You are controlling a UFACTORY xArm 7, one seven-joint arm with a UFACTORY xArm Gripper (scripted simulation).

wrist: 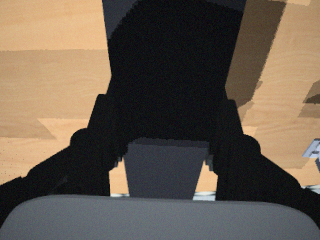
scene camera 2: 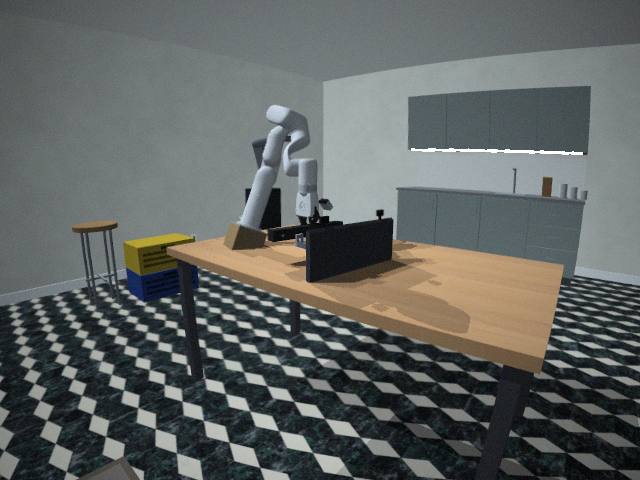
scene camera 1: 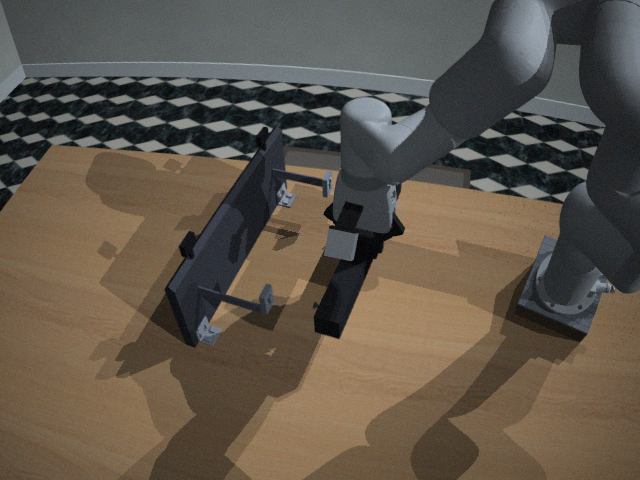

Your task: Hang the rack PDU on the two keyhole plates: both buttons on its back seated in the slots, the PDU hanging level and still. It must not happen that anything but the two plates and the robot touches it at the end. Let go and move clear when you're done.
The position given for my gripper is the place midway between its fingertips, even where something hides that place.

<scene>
I see my gripper [scene camera 1: 363, 250], a rack PDU [scene camera 1: 332, 313] and a dark panel [scene camera 1: 219, 261].
The rack PDU is seen too in the wrist view [wrist: 168, 72]. My gripper is seen too in the wrist view [wrist: 166, 93]. The dark panel is seen too in scene camera 2 [scene camera 2: 329, 253].
</scene>
